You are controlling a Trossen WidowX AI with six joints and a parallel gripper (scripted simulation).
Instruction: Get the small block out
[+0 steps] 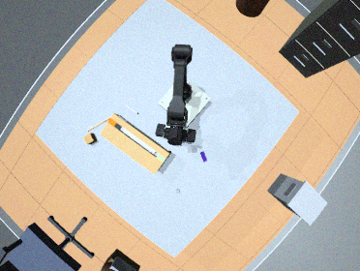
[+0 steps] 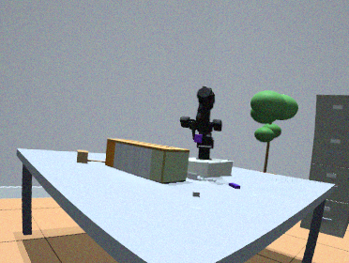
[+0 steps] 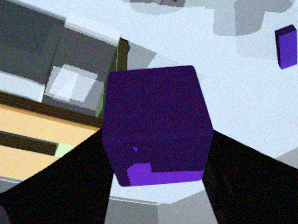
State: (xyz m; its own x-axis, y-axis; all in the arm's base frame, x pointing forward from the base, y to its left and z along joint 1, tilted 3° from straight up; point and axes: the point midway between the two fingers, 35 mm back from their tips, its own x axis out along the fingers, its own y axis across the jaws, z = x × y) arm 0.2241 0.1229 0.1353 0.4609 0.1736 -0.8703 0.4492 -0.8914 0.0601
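Now: the purple block 10 mm behind my gripper tip, 10 mm to the right of it and 10 mm above it. Also, from my gripper tip: clear-fronted box 110 mm ahead, 170 mm to the right, 110 mm below.
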